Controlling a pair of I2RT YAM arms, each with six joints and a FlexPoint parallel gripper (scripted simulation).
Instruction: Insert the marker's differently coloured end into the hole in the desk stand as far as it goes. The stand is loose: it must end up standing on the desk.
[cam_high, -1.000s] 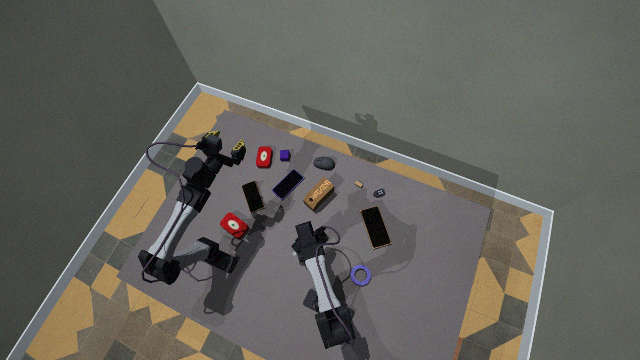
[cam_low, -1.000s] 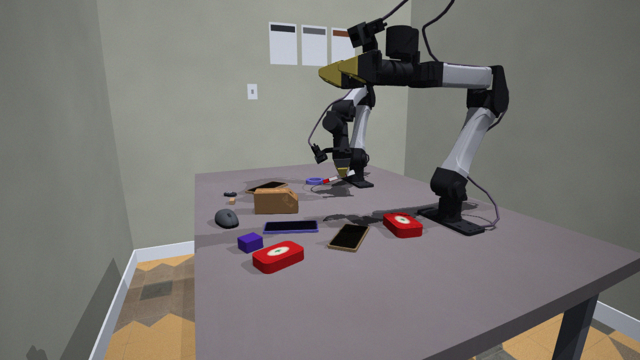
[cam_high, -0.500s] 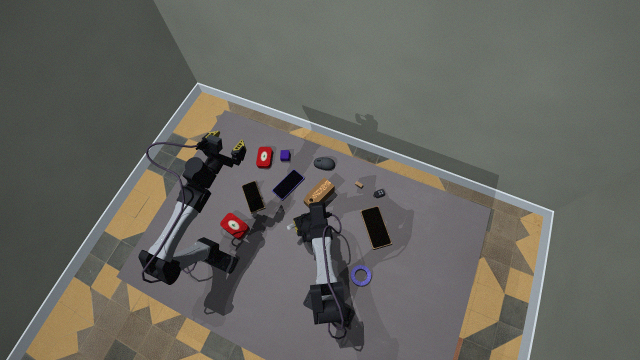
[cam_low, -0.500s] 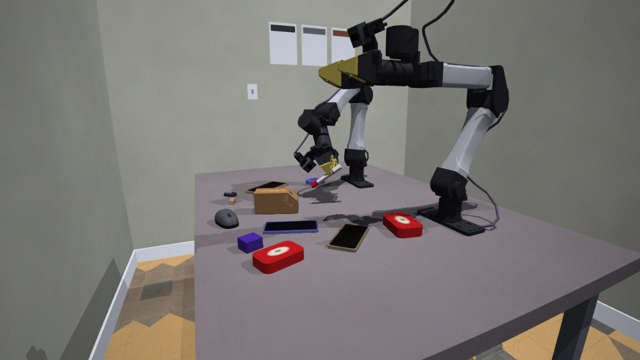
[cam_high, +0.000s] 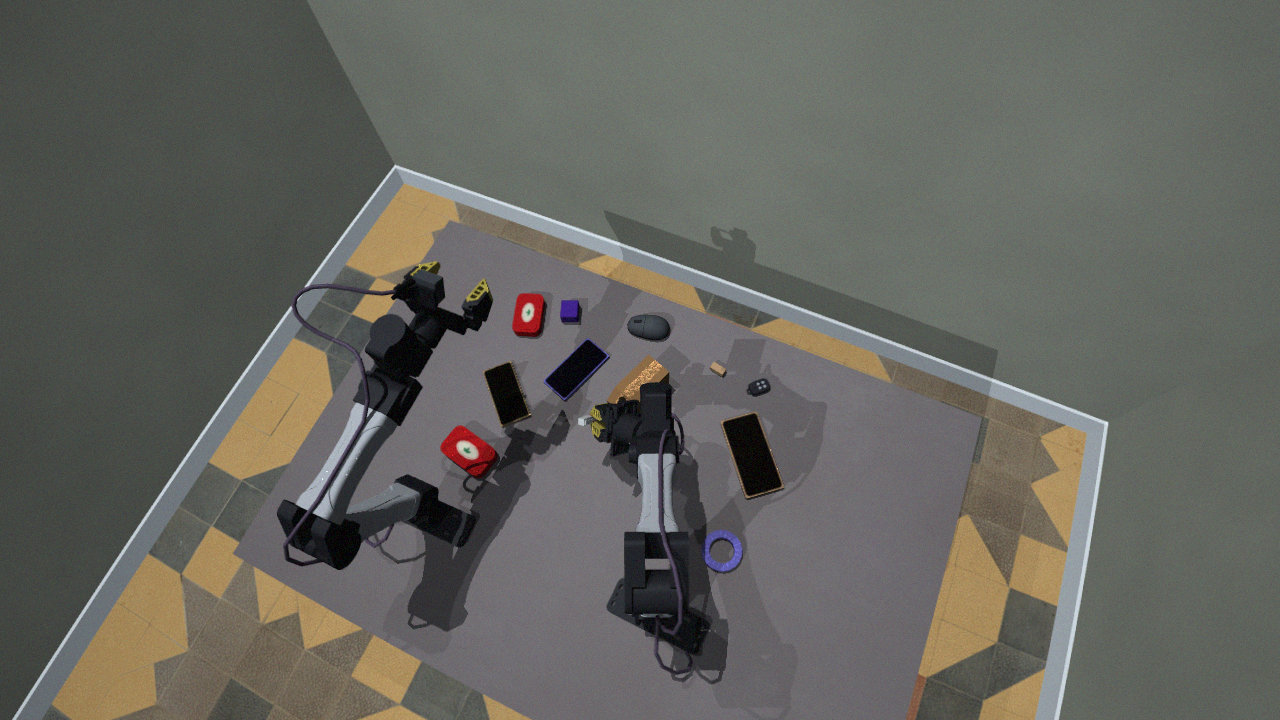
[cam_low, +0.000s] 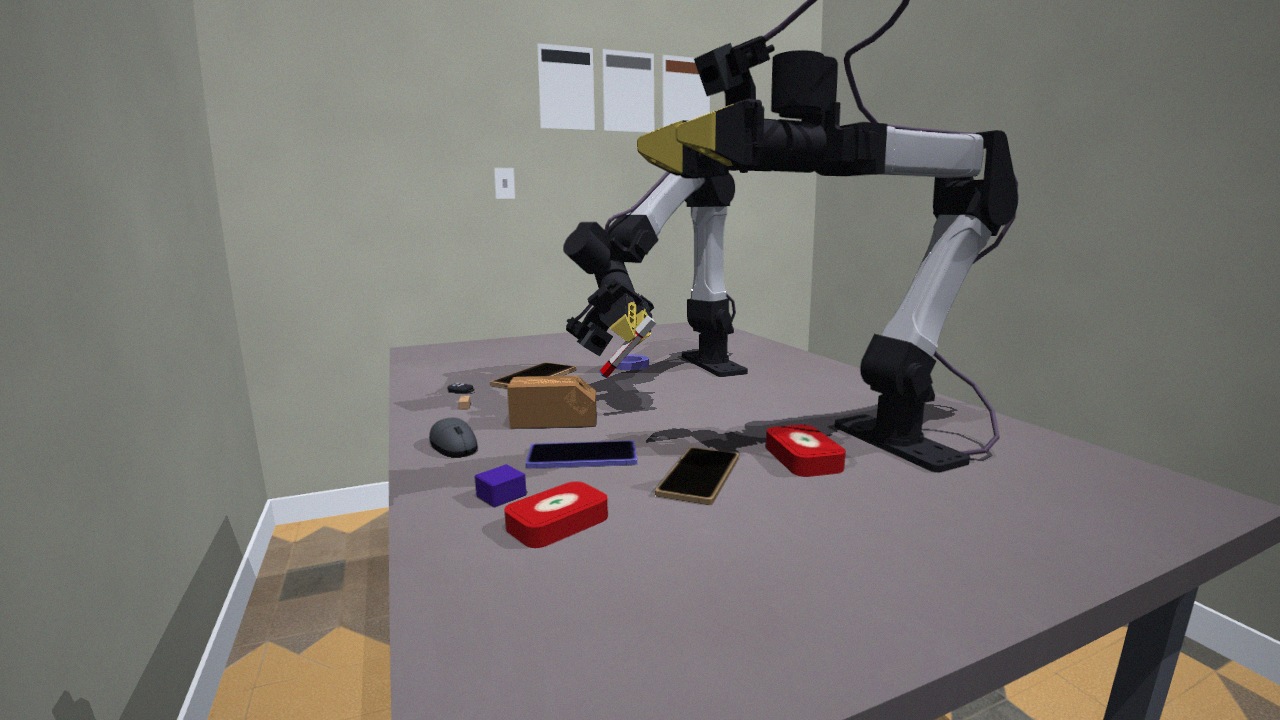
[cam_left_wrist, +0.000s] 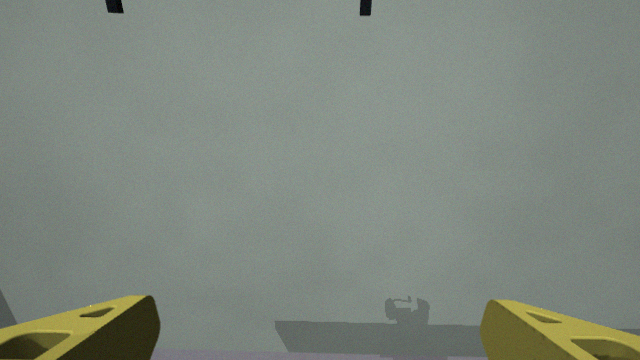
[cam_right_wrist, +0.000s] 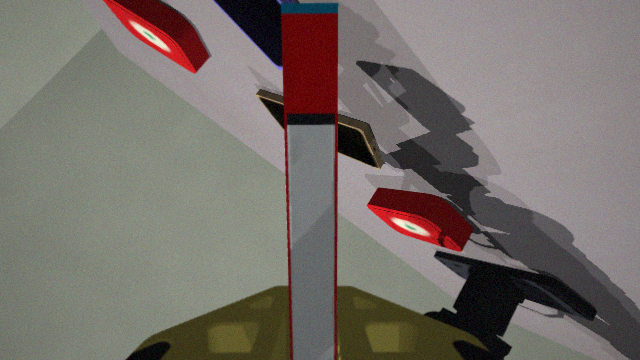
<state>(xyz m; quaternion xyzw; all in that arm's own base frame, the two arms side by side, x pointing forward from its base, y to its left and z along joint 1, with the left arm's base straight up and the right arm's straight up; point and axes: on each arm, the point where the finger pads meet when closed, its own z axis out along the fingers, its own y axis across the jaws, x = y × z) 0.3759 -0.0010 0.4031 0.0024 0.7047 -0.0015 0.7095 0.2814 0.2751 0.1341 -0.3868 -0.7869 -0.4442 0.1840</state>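
Note:
Right now my right hand is 120 mm short of the brown desk stand, 100 mm above it and 40 mm to the left of it. The rest, counted from my right hand: marker (20 mm below, 10 mm ahead); mouse (290 mm ahead, 120 mm below, 10 mm to the left); phone (320 mm to the right, 130 mm below, 90 mm ahead).

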